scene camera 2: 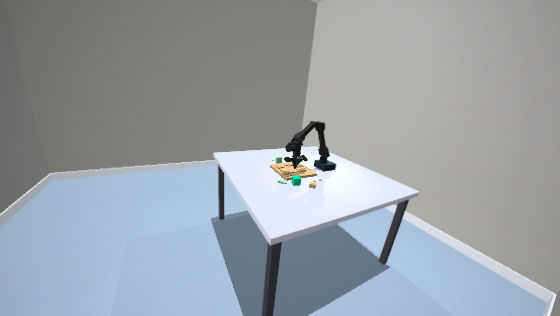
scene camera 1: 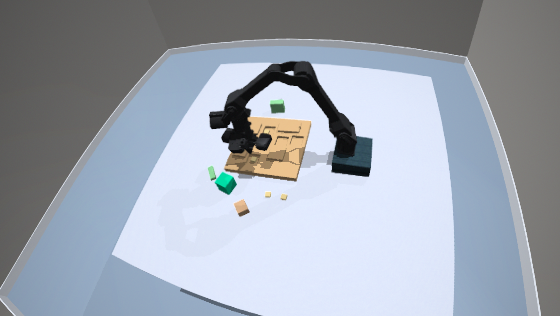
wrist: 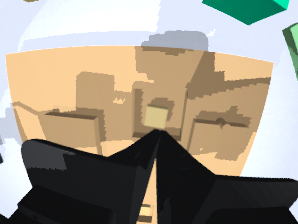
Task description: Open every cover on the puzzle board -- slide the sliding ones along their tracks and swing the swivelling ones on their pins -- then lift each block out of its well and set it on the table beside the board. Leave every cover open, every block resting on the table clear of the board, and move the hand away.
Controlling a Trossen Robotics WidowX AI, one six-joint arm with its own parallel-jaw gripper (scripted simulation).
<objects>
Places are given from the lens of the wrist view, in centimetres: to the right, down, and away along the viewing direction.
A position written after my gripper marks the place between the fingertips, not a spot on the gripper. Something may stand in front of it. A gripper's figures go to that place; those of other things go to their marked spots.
my gripper [wrist: 158, 135]: 1, 2, 10
tan puzzle board [wrist: 115, 83]: -3, -2, 12
</objects>
